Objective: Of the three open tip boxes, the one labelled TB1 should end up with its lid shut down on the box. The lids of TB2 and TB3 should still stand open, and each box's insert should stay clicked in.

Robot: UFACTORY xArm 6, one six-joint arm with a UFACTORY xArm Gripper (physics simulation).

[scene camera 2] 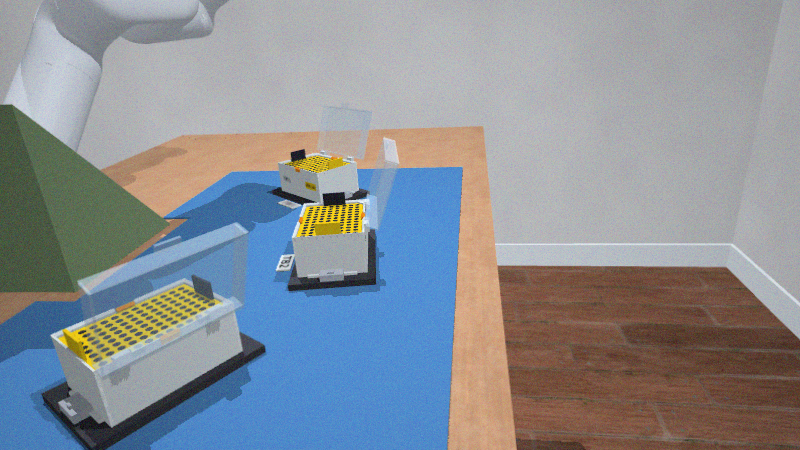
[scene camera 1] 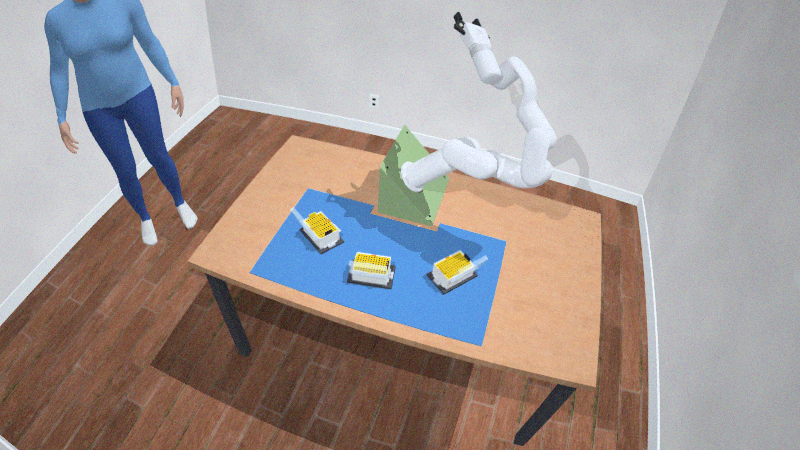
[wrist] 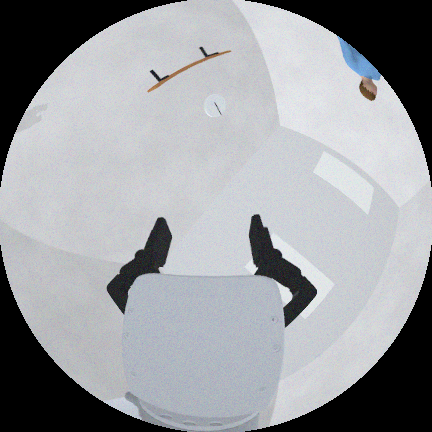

Scene:
my gripper: scene camera 1; wrist; not seen in scene camera 2 (out of frame)
same spot on blue mat: [scene camera 2: 376, 359] = [scene camera 1: 306, 275]
same spot on my gripper: [wrist: 269, 260] = [scene camera 1: 459, 25]

